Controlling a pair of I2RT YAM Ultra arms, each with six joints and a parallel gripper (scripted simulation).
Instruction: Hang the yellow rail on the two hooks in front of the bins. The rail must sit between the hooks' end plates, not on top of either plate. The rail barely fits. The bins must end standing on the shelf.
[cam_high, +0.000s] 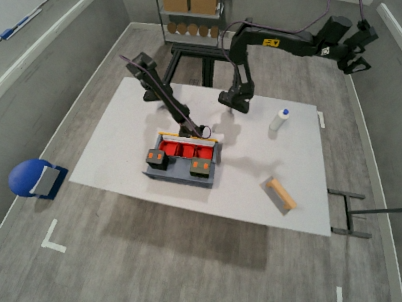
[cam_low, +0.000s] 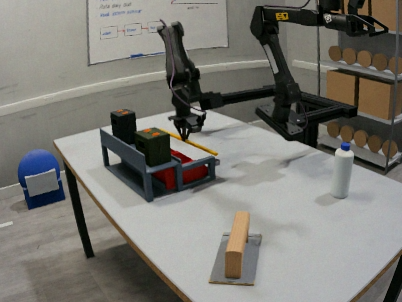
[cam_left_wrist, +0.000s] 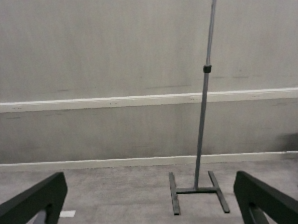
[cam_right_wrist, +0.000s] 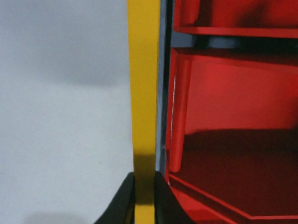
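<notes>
Right now my right hand is 10 mm above the yellow rail. The rest, counted from my right hand: green box 210 mm ahead, 110 mm to the left, 50 mm above; blue-grey shelf 140 mm ahead, 30 mm below; white bottle 590 mm to the left, 210 mm behind, 10 mm below.
</notes>
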